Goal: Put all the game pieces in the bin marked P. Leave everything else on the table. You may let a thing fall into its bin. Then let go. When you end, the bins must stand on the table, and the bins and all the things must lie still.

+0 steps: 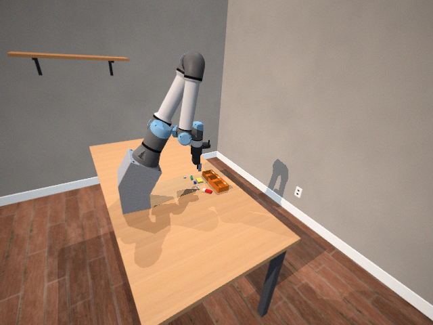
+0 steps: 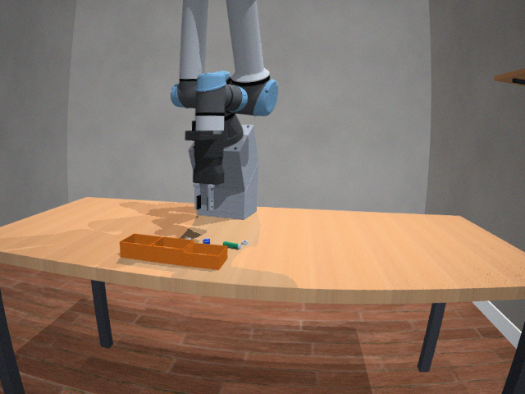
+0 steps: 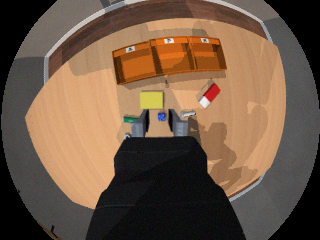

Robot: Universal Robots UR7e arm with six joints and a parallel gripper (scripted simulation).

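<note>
My hand is 11 cm above the blue piece and 3 cm past it. The rest, counted from my hand: yellow block: 11 cm below, 1 cm to the left, 1 cm ahead; then green cylinder: 11 cm below, 7 cm to the left, 2 cm behind; then metal bolt: 11 cm below, 6 cm to the right, 4 cm behind.
</note>
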